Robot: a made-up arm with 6 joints.
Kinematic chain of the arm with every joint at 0, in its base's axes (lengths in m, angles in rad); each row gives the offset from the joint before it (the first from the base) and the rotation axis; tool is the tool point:
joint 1: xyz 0 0 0.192 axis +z
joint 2: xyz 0 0.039 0 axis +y
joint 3: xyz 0 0 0.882 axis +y
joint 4: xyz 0 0 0.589 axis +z
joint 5: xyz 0 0 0 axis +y
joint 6: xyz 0 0 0.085 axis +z
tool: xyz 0 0 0
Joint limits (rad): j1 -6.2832..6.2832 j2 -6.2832..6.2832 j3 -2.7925..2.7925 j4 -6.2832..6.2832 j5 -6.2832..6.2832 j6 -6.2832..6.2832
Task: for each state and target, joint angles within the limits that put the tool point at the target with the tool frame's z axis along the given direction. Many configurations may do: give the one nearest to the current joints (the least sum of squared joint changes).
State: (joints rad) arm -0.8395 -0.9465 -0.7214 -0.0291 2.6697 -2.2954
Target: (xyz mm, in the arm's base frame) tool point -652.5 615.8 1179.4 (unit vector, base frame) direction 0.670 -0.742 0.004
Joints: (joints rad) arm -0.7236 -0.5153 -0.6735 -0.2920 2.7402 -2.2954
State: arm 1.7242 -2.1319 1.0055 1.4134 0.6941 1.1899
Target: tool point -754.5 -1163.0 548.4 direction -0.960 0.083 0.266
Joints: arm 1.0778 -1.5986 0.6816 1.5942 1.0877 1.1899
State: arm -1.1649 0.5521 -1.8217 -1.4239 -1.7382 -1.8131
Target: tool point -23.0 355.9 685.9 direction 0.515 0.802 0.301
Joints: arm -1.2102 0.1557 -2.4801 -2.2430 -1.3604 -1.8131
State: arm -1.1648 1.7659 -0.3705 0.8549 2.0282 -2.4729
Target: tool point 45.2 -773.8 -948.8 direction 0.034 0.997 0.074
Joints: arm -1.5669 2.3133 0.4658 0.0418 2.0070 -2.4729
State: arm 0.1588 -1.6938 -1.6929 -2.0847 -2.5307 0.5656
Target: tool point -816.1 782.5 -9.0 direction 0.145 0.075 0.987
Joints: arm -0.7185 -1.3053 -1.3343 -2.7965 -2.6761 0.5656
